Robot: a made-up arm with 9 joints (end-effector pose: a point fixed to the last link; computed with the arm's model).
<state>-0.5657 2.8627 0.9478 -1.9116 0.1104 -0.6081 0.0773 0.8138 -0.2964</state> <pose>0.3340 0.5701 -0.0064 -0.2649 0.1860 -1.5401</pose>
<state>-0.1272 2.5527 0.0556 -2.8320 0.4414 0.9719 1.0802 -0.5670 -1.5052</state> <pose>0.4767 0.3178 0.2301 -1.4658 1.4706 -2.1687</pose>
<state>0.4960 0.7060 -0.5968 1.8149 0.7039 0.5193 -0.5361 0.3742 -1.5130</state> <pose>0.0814 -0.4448 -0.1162 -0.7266 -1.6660 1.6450</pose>
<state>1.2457 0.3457 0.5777 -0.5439 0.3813 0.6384 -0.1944 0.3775 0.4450</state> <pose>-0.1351 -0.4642 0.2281 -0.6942 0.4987 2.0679</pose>
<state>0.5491 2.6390 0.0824 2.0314 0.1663 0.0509 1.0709 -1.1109 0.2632</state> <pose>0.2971 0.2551 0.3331 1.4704 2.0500 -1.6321</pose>
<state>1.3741 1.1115 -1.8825 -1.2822 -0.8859 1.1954 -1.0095 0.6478 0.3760</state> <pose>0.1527 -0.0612 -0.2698 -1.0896 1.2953 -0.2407</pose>
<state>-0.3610 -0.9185 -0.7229 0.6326 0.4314 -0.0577 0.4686 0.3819 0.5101</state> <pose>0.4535 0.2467 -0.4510 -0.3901 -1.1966 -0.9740</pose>
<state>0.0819 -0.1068 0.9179 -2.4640 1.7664 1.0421 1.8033 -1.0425 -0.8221</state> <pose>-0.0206 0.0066 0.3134 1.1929 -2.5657 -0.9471</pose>
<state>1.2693 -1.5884 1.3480 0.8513 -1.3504 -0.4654 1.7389 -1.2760 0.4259</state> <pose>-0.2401 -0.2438 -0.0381 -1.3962 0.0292 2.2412</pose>
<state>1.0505 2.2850 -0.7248 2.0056 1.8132 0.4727 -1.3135 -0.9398 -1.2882</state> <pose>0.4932 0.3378 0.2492 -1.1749 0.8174 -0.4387</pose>
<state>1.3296 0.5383 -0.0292 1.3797 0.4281 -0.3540 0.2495 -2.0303 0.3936</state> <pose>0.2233 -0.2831 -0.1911 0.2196 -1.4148 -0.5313</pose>
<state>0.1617 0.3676 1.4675 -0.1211 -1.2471 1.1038 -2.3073 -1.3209 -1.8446</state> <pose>-0.2638 0.2310 0.1570 -2.3080 0.6956 0.8074</pose>
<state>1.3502 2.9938 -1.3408 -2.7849 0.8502 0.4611 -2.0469 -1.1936 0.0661</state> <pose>0.0127 0.3033 0.4436 -1.0541 0.0933 1.2950</pose>
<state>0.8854 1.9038 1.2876 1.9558 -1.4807 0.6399 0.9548 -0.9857 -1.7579</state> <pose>-0.0760 0.3391 0.2677 1.9189 -1.4813 -1.5857</pose>
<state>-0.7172 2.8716 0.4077 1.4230 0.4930 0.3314 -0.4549 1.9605 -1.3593</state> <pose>0.5352 0.1129 0.1491 1.0648 -2.4481 -0.5469</pose>
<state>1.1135 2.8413 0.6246 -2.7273 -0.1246 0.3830 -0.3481 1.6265 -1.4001</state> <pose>-0.2532 0.1075 -0.0049 1.1226 0.8794 -0.2387</pose>
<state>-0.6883 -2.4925 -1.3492 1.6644 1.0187 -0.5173 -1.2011 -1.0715 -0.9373</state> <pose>0.4090 -0.2811 -0.2256 2.2424 -1.4019 -0.0511</pose>
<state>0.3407 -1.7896 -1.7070 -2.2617 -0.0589 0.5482 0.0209 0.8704 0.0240</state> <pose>0.4656 0.3465 -0.0040 0.7944 2.4083 -1.5800</pose>
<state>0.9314 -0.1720 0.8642 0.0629 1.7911 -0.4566 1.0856 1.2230 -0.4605</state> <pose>-0.3989 -0.3620 0.0578 1.5485 0.0253 0.0232</pose>
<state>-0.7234 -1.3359 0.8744 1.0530 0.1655 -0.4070 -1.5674 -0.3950 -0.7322</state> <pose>0.2143 0.4052 -0.3900 -0.8492 -2.5977 -0.3121</pose>
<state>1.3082 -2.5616 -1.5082 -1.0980 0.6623 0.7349 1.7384 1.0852 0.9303</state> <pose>0.1529 0.4410 0.2900 1.7652 -2.0259 0.7877</pose>
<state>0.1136 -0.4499 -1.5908 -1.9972 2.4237 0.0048 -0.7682 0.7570 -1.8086</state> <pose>-0.0118 0.1326 -0.5643 2.5146 -1.1532 -0.0984</pose>
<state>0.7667 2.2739 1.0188 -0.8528 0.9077 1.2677 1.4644 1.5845 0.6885</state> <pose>-0.3557 0.4196 0.1889 -1.1120 1.2255 -1.4177</pose>
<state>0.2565 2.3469 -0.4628 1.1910 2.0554 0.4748 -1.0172 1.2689 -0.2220</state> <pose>0.2923 -0.2347 0.3735 -2.0961 -0.9244 1.8405</pose>
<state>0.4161 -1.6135 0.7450 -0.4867 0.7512 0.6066 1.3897 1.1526 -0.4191</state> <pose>-0.4090 0.2616 -0.1483 -2.8599 -1.2256 -0.3601</pose>
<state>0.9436 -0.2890 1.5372 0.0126 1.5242 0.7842 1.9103 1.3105 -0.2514</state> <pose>-0.2257 -0.2235 0.4860 0.3885 0.8408 -1.3681</pose>
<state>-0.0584 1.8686 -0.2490 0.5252 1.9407 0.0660 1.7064 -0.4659 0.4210</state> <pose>-0.0681 -0.1384 0.3188 -0.6862 0.4222 -0.9851</pose>
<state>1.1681 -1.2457 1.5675 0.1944 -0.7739 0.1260 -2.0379 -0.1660 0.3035</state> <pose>-0.2793 -0.2688 -0.0727 1.8850 -1.1853 0.2763</pose>
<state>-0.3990 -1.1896 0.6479 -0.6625 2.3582 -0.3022 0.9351 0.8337 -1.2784</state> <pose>-0.1211 0.6167 0.1493 -1.1909 0.8372 1.6940</pose>
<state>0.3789 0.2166 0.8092 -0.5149 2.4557 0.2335 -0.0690 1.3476 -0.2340</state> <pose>-0.3568 0.1295 0.3758 -0.1254 0.6636 -0.5755</pose>
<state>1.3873 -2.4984 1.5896 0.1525 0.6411 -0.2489 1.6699 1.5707 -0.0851</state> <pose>-0.4358 -0.2795 -0.1781 -1.6328 -1.0324 -0.1166</pose>
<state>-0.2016 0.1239 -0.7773 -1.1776 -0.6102 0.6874 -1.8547 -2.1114 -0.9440</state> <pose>-0.1321 0.4007 -0.3709 -2.0948 0.9241 0.6328</pose>
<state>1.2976 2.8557 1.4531 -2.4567 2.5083 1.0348 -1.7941 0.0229 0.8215</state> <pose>-0.1812 0.1923 -0.4900 -1.9831 1.7942 -1.3271</pose>
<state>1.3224 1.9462 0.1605 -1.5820 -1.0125 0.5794 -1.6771 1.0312 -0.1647</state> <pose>-0.1253 -0.1219 0.2741 1.5620 0.2607 2.6705</pose>
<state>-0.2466 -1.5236 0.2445 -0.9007 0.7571 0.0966 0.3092 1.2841 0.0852</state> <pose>0.0923 0.6088 -0.1412 1.7175 -1.8422 0.6978</pose>
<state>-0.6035 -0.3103 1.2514 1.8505 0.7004 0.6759 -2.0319 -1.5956 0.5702</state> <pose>-0.1636 -0.1019 0.0664 -1.2607 -1.9227 0.6568</pose>
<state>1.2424 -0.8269 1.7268 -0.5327 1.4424 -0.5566 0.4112 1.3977 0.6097</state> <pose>-0.0658 -0.3759 0.3969 0.8481 0.9792 0.9101</pose>
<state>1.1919 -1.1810 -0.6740 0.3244 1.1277 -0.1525 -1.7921 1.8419 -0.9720</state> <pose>-0.2917 0.3252 -0.2585 0.1944 -1.2932 0.4206</pose>
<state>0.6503 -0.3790 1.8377 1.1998 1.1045 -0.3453 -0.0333 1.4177 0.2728</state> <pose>-0.0010 -0.3276 0.2890 -0.1419 0.4366 2.0007</pose>
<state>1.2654 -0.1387 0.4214 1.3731 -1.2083 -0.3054 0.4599 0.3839 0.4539</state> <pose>0.1357 -0.2923 -0.0941 -1.2768 0.7409 2.5319</pose>
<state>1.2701 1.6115 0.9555 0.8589 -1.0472 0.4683 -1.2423 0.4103 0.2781</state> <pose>0.0617 0.0065 0.3310 -0.1614 -1.5138 -1.8353</pose>
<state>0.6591 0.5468 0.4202 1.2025 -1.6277 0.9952 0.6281 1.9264 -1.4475</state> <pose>0.0730 -0.2557 -0.1748 -1.7758 1.9750 -0.3740</pose>
